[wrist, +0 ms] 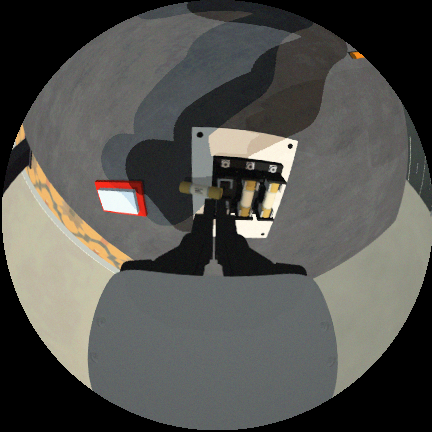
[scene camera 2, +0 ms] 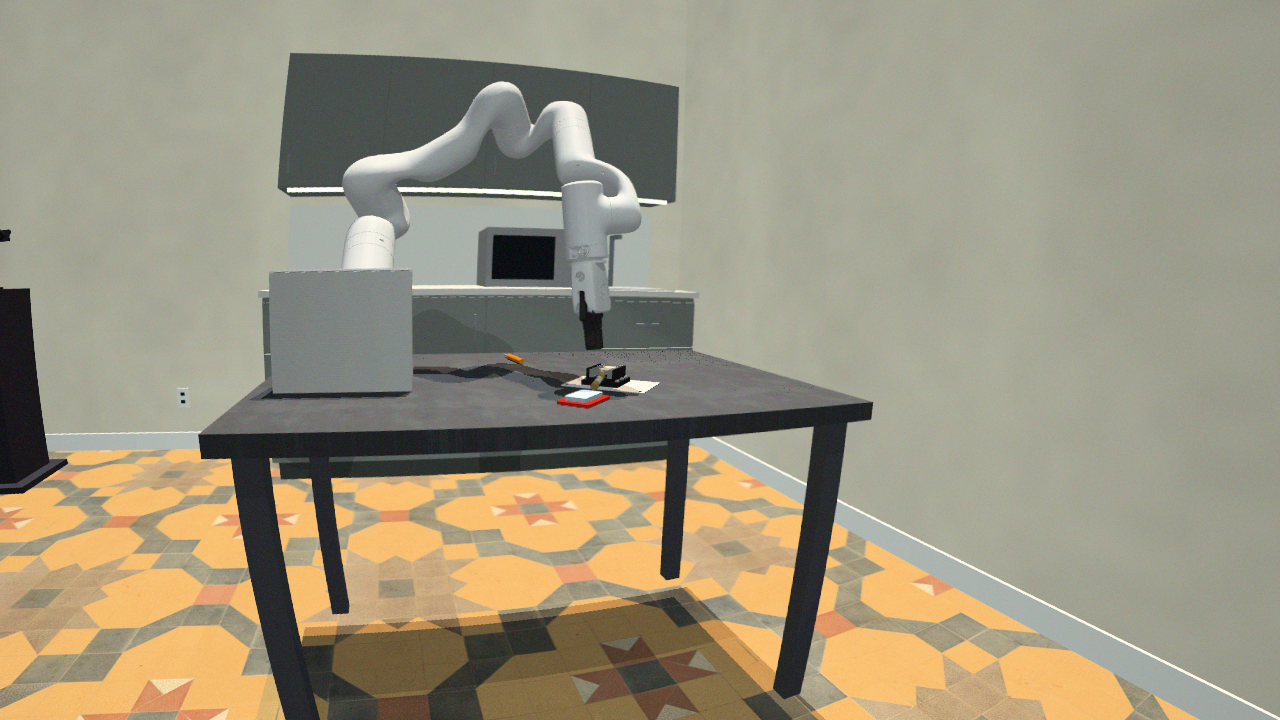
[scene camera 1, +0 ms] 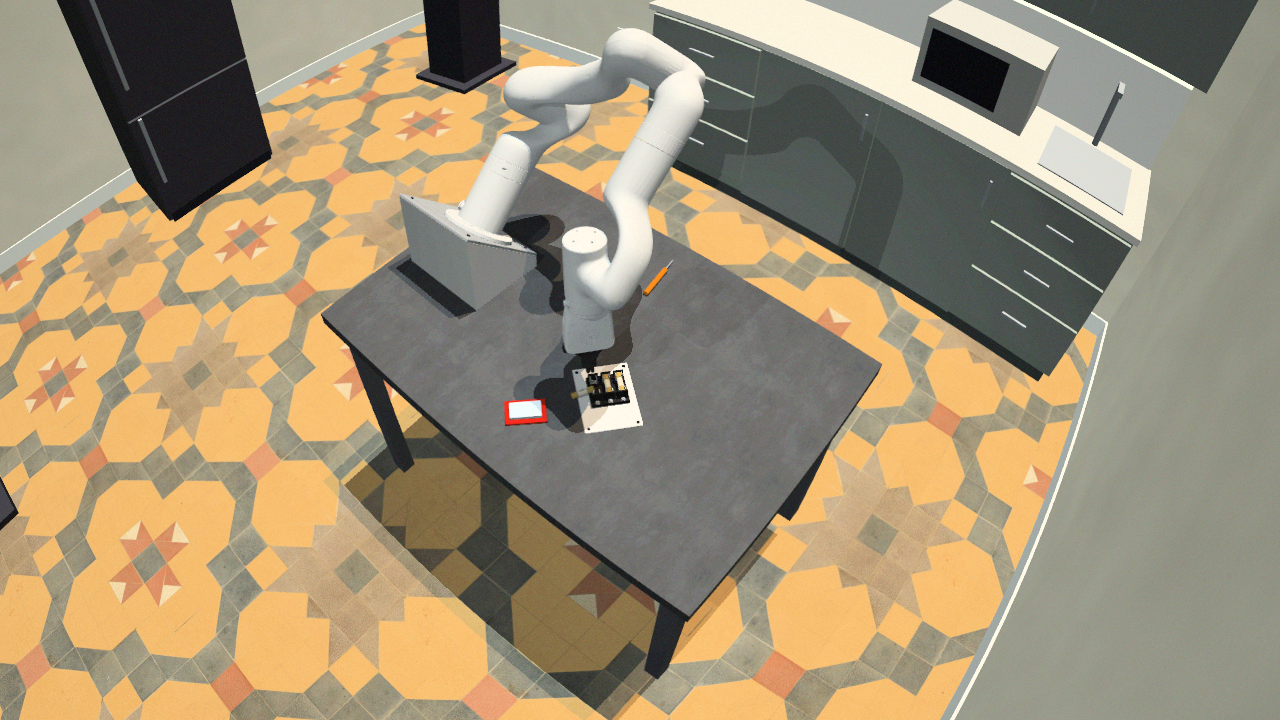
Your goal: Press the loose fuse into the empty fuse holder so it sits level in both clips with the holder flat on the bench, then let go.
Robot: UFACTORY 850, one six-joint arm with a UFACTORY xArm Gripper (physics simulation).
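Note:
The loose fuse [scene camera 1: 581,392] [scene camera 2: 597,379] [wrist: 201,190] has brass end caps and a pale labelled body. It lies crosswise at the left side of the black fuse holder [scene camera 1: 616,402] [scene camera 2: 618,380] [wrist: 237,164] in the wrist view, one cap at the edge of the empty bay, the other out past the white plate's edge. It is not in the clips and looks slanted. Two other fuses [wrist: 247,198] [wrist: 270,200] sit in the neighbouring bays. My gripper [scene camera 2: 593,347] [wrist: 214,213] is shut and empty, above the holder. Its fingers hide part of the empty bay's near end in the wrist view.
The white plate [scene camera 1: 608,421] [scene camera 2: 642,385] [wrist: 250,143] lies under the holder on the dark table [scene camera 1: 716,447] [scene camera 2: 447,411]. A red block with a pale top [scene camera 1: 525,411] [scene camera 2: 583,397] [wrist: 121,198] lies nearby. An orange-handled tool [scene camera 1: 656,281] [scene camera 2: 513,358] [wrist: 356,55] lies farther off.

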